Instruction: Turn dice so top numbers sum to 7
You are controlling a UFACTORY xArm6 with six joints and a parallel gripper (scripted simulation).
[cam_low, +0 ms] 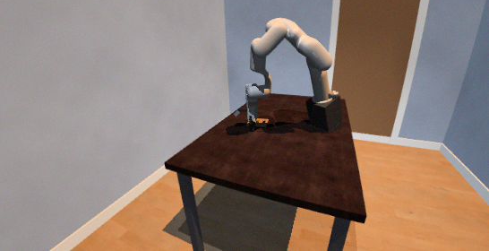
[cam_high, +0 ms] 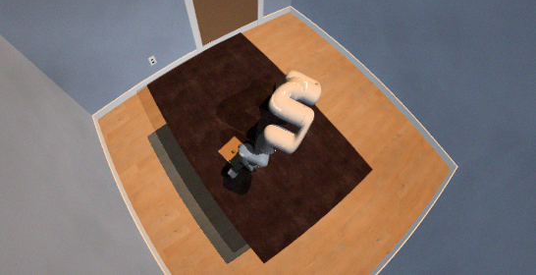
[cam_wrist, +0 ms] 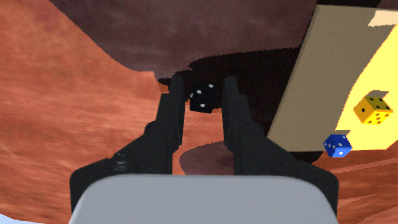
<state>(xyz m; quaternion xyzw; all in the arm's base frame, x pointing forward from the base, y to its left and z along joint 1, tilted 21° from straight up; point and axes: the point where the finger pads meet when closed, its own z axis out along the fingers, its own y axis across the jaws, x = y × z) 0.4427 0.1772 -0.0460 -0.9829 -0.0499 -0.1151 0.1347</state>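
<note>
Right now the black die is 1 cm below my hand. Also, from my hand: mat 13 cm to the right, 2 cm below, 1 cm ahead; blue die 13 cm to the right, 4 cm behind, 1 cm below; yellow die 13 cm to the right, 1 cm below, 1 cm ahead.
</note>
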